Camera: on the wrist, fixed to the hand. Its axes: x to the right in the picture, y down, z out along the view.
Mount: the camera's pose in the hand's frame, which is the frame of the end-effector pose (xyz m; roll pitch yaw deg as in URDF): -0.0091 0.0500 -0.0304 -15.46 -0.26 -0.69
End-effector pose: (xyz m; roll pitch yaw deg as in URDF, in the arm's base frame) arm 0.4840 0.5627 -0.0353 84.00 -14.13 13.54
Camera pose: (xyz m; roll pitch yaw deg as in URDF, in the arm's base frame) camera 0.4561 0.5924 0.0076 68.62 -13.47 13.20
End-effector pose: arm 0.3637 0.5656 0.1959 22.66 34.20 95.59
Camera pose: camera 0.3073 0.5476 0.1937 6.70 34.22 94.70
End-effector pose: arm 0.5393 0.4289 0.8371 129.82 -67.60 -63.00
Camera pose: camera 0.5057 0.4757 0.8507 113.79 -66.90 -62.38
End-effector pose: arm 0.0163 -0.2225 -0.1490 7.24 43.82 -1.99
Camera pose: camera -0.0049 -0.1683 -0.1599 -8.91 43.64 -2.98
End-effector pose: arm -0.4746 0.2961 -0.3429 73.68 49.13 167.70
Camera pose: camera -0.5071 0.2590 -0.3102 57.70 49.72 167.01
